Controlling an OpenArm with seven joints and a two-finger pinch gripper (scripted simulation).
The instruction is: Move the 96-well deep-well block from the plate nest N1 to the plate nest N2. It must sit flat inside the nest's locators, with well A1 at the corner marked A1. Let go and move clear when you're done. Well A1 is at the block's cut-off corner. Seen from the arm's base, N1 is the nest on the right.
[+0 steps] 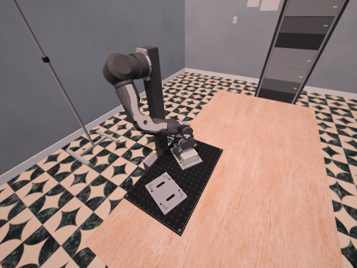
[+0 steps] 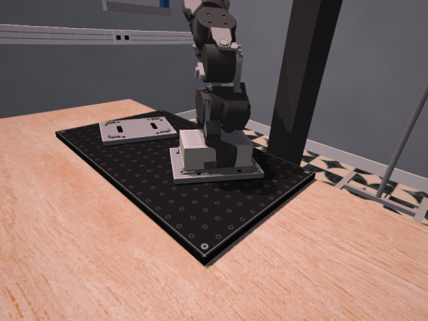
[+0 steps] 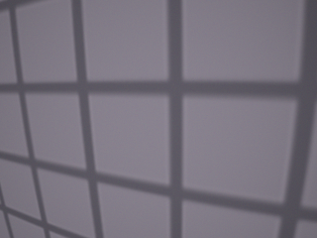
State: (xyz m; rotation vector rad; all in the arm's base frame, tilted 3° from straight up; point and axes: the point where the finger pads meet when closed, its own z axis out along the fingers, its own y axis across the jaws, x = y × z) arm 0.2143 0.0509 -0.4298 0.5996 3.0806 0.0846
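The white deep-well block is 1 cm above my hand. From my hand the other things lie so: plate nest N2: 2 cm below; then A1 mark: 16 cm to the right, 1 cm below, 1 cm ahead; then plate nest N1: 22 cm to the right, 7 cm ahead, 2 cm below.
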